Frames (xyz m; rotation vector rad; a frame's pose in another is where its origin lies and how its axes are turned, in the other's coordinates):
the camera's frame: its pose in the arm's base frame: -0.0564 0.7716 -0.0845 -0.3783 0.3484 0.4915
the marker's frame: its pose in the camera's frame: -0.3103 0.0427 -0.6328 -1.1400 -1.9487 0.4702
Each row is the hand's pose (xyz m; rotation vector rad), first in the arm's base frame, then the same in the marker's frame.
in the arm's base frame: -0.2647 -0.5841 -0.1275 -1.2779 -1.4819 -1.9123
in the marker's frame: -0.7933 -0.7175 0.2340 -2.3869 0.9802 -0.4814
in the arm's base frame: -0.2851 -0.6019 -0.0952 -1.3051 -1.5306 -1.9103
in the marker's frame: -0.7871 -0.7546 0.2529 -2.3991 0.9287 -0.4462
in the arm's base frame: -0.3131 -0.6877 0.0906 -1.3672 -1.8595 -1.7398
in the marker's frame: -0.7868 -0.9596 0.2784 -2.3154 0.6355 -0.3314
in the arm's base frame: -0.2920 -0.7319 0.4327 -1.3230 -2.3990 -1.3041
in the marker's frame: -0.7366 -1.2941 0.2073 -2.0577 0.1720 -0.2303
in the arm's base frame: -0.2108 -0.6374 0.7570 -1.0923 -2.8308 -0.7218
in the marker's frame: -0.6151 -1.5605 0.0203 -1.6961 -0.2324 -0.2138
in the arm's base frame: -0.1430 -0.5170 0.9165 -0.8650 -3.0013 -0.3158
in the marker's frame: -0.5124 -1.6642 -0.1320 -1.4326 -0.4454 -0.2359
